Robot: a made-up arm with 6 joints.
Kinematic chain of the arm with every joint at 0, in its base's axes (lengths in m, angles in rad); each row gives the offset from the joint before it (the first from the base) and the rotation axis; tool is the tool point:
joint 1: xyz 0 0 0.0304 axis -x
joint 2: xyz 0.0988 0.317 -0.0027 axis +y
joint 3: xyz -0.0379 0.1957 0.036 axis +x
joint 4: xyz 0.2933 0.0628 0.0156 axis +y
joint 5: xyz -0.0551 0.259 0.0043 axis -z
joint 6: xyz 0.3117 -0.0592 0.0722 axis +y
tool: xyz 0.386 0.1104 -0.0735
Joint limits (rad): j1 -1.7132..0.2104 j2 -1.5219..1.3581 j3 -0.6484..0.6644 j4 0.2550..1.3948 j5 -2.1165..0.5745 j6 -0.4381..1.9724
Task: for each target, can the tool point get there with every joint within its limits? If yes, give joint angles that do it. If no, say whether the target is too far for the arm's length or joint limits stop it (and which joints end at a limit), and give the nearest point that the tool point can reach.
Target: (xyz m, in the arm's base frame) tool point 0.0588 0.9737 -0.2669
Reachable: yes | joints 0.0412 0.3007 -0.2014 0.8046 -1.0641 1.6723
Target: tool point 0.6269 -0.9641 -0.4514
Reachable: no: joint limits stop it (at a limit: joint 1, joint 2, joint 3, joint 5, joint 6) | nearest point 0.4272 -0.6408 0.1862 | short by 0.742 m
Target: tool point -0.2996 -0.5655 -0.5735
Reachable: no: joint limits stop it (at a limit: joint 1, joint 2, joint 3, joint 4, joint 5) | nearest point -0.1633 0.0699 -0.5278 | short by 0.652 m
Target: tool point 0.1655 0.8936 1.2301
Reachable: yes | joints -1.4284 0.9091 -0.3903 0.5478 -0.8904 -0.2371
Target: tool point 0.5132 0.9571 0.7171
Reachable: yes | joints -0.5406 -1.2294 0.1979 1.2597 -0.3386 0.5398
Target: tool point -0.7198 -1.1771 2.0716
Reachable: no: too far | nearest point -0.3555 -0.6803 1.3603 | short by 0.941 m
